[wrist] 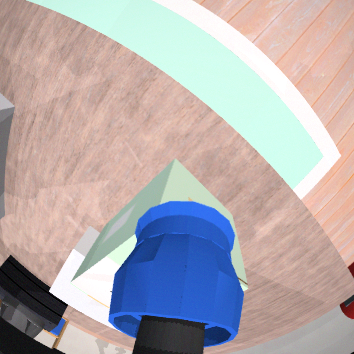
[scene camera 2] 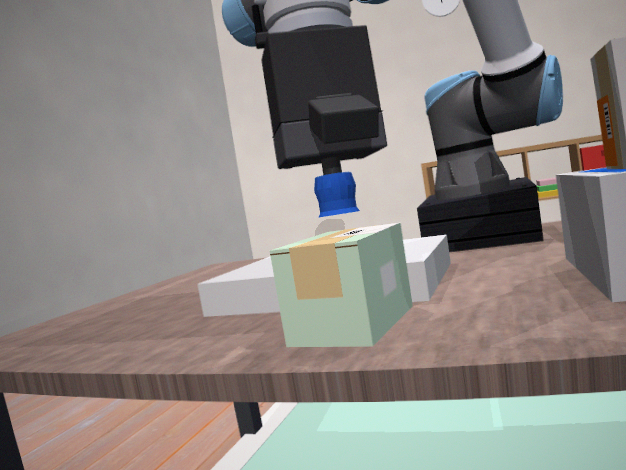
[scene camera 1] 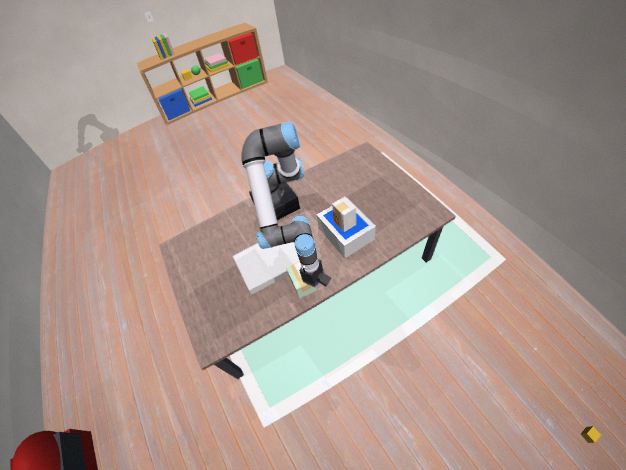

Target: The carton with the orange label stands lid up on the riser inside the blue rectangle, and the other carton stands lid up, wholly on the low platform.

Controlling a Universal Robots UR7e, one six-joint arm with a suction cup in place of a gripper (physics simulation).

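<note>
The carton with the orange label point(scene camera 1: 345, 216) point(scene camera 2: 617, 75) stands upright on the riser point(scene camera 1: 360, 242) point(scene camera 2: 581, 222), within the blue rectangle point(scene camera 1: 349, 234) point(scene camera 2: 606, 171). The other carton, pale green point(scene camera 1: 303, 290) point(scene camera 2: 328, 323) point(wrist: 150, 207), stands lid up on the table in front of the low white platform point(scene camera 1: 250, 269) point(scene camera 2: 237, 298) point(wrist: 75, 272). Tan tape and a white label show on its top. My blue suction cup point(scene camera 2: 338, 213) point(wrist: 185, 212) is open and holds nothing. It hangs a little above the green carton's top, with a visible gap. In the wrist view it hides part of that carton.
The brown table's point(scene camera 1: 222, 313) point(scene camera 2: 151, 349) front edge runs close to the green carton. The riser stands to the right of that carton in scene camera 2. The arm's black base point(scene camera 1: 283, 202) point(scene camera 2: 480, 217) stands behind the platform. A shelf unit point(scene camera 1: 202, 46) is by the far wall.
</note>
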